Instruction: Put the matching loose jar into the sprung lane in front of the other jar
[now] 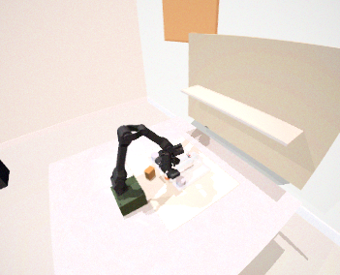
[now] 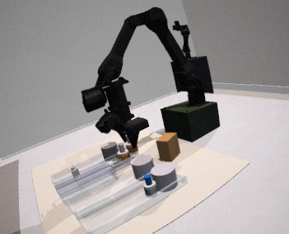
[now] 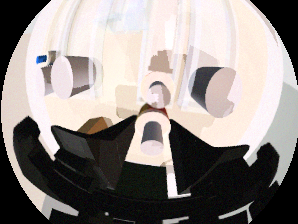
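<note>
The orange-brown box is 70 mm behind my gripper tip, 110 mm to the left of it and 10 mm below it. From my gripper tip the other things lie so: clear sprung lane: 180 mm ahead, 20 mm to the left, 30 mm below; wall shelf: 540 mm ahead, 30 mm to the right, 320 mm above.
</note>
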